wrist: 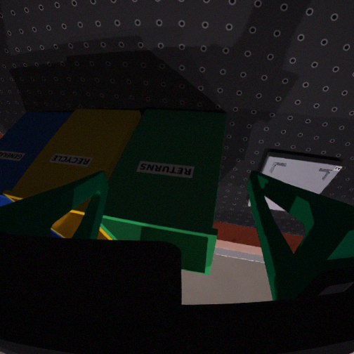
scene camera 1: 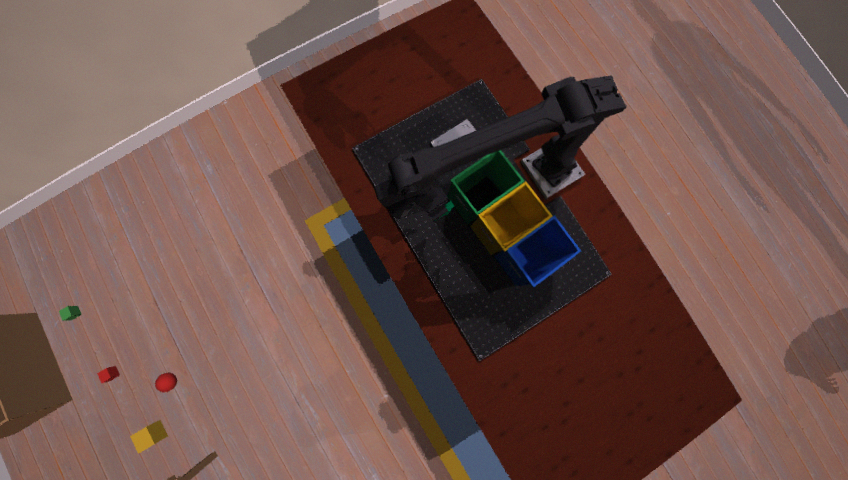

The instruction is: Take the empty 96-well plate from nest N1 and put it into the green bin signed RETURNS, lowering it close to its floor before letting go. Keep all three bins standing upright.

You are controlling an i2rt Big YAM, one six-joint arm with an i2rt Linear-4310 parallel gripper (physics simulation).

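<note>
The green bin stands upright, its RETURNS label facing the wrist camera. Its floor is in deep shadow in the scene view. The yellow bin and blue bin stand upright beside it in a row. A pale flat nest plate with corner brackets lies past the green bin; its small tag is hard to read. I cannot make out a 96-well plate in either view. My gripper is open and empty, near the green bin's labelled side; one green fingertip shows in the scene view.
The bins stand on a black perforated board on a dark red table. The arm's upper link passes above the nest plate and beside the green bin. The arm's base plate is close behind the bins.
</note>
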